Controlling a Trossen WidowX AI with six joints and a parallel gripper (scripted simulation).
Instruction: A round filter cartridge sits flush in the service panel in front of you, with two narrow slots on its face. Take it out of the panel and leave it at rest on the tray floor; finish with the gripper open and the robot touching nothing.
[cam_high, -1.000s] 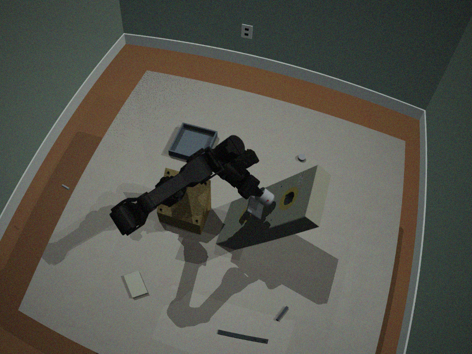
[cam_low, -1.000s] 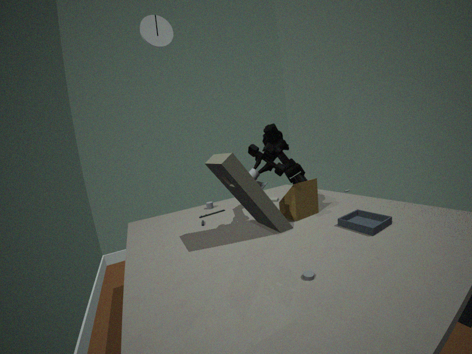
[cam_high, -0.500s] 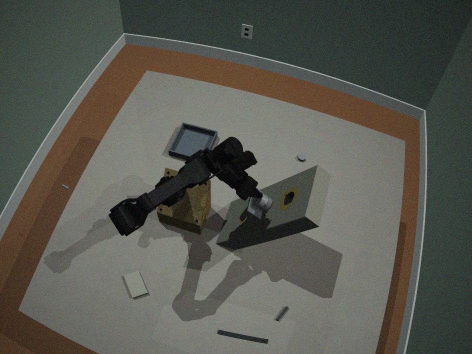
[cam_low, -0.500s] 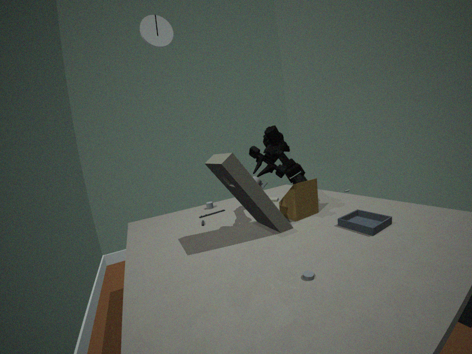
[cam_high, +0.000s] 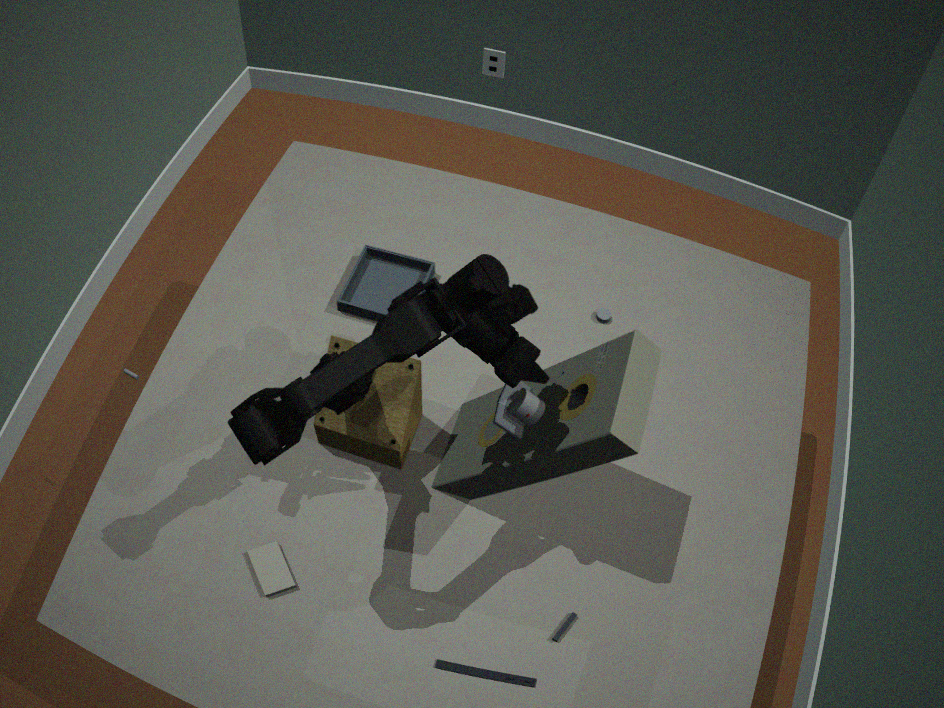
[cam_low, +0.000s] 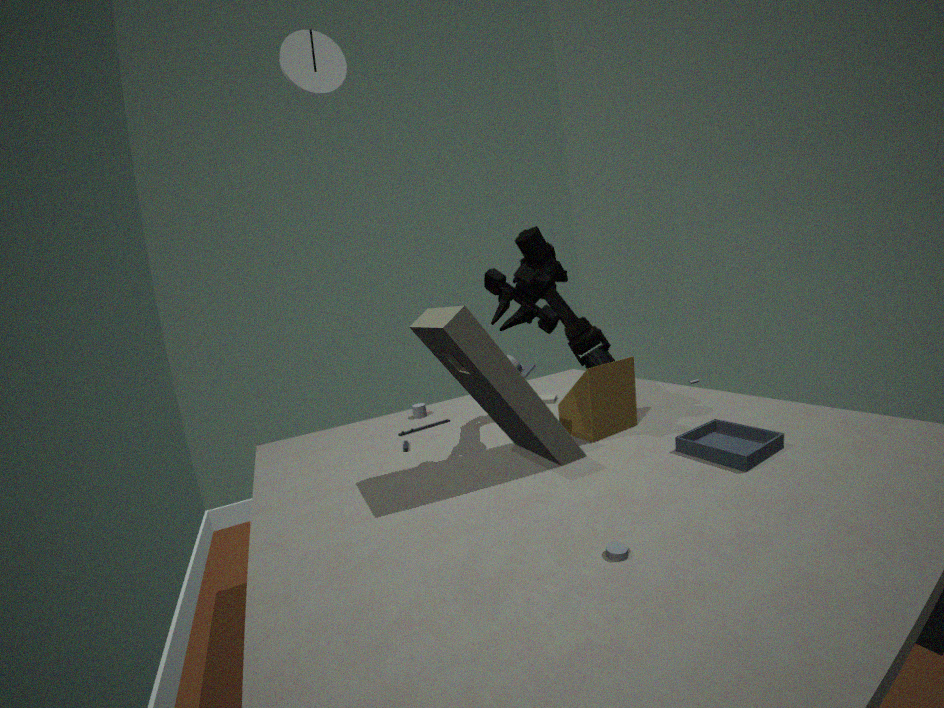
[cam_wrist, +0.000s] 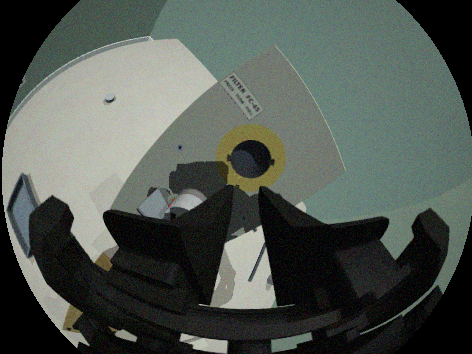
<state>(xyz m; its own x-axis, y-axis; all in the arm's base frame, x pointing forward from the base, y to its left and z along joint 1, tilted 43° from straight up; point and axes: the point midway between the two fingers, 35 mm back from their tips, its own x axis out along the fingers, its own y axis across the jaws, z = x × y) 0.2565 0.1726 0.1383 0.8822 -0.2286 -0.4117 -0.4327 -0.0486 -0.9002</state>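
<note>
The round filter cartridge lies 90 mm below my gripper tip and 20 mm behind it. Round my gripper tip: blue-grey tray (400 mm behind, 300 mm below, 240 mm to the left); then white block (380 mm to the right, 310 mm behind, 300 mm below); then short dark bar (300 mm below, 250 mm to the right, 190 mm ahead).
</note>
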